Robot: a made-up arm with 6 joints.
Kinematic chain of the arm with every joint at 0, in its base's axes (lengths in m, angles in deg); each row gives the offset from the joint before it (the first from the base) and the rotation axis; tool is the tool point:
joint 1: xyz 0 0 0.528 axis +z
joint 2: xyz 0 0 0 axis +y
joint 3: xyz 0 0 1.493 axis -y
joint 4: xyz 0 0 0 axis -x
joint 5: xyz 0.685 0 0 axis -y
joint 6: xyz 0 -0.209 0 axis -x
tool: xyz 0 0 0
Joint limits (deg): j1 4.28..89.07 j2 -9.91..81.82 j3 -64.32..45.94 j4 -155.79..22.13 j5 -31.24..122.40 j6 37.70..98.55
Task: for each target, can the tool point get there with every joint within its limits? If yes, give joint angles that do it. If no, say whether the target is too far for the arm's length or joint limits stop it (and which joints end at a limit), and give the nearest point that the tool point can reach.
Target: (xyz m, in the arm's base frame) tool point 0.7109 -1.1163 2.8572
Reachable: no: too far | nearest point 0.5486 -0.1648 2.5192 | short by 1.023 m
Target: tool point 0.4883 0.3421 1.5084
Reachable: yes | joints 55.53 3.85 -43.87 -1.00 63.49 56.31
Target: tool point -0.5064 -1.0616 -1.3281
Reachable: no: joint limits stop it (at a limit: joint 1, joint 2) | nearest point 1.0070 -0.1342 0.2553 | short by 2.379 m
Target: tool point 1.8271 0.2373 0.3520
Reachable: yes | joints 13.27 74.75 26.88 -25.65 10.49 50.26
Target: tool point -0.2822 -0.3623 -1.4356
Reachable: no: joint limits stop it (at a limit: joint 1, joint 2) | nearest point 1.0302 -0.0091 0.1909 | short by 2.120 m
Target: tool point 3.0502 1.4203 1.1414
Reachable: no: too far | nearest point 1.8655 0.8686 0.9032 | short by 1.328 m
